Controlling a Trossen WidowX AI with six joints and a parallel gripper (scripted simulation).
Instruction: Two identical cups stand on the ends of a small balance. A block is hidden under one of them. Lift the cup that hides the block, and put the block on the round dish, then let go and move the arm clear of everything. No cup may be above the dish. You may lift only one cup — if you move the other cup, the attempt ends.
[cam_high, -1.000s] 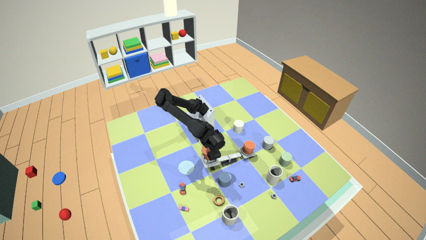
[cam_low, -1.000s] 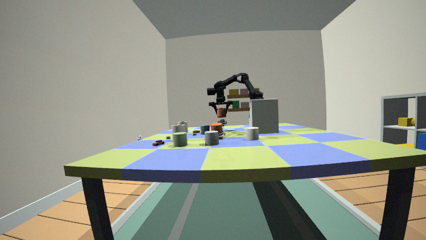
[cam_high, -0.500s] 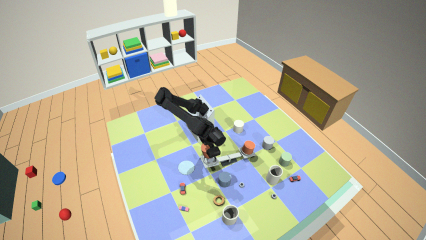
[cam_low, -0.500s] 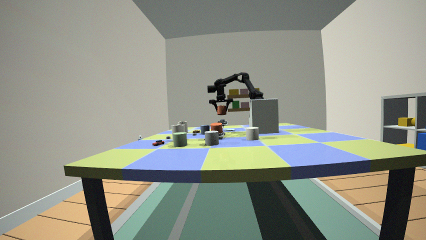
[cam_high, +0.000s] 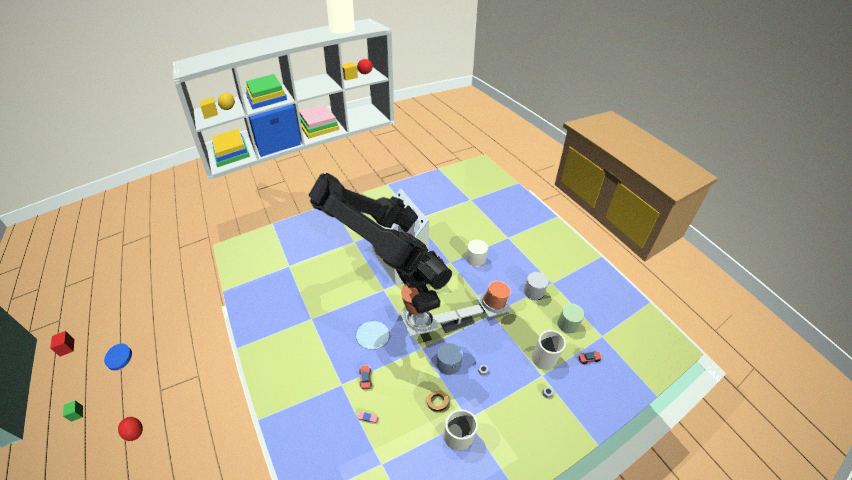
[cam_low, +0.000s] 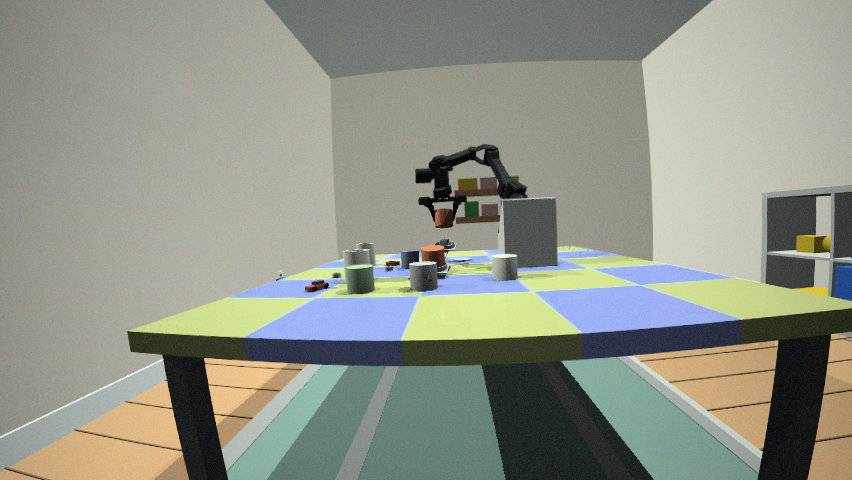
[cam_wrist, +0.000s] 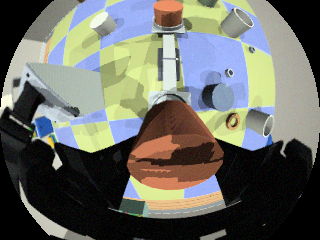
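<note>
Now: gripper tip 2 cm to the left of the orange cup and 1 cm below it. From my gripper tip the other things lie so: pale blue round dish: 6 cm behind, 12 cm to the right, 17 cm below; then blue-grey cylinder: 16 cm ahead, 3 cm to the left, 13 cm below; then grey cylinder: 5 cm ahead, 44 cm to the left, 13 cm below.
</note>
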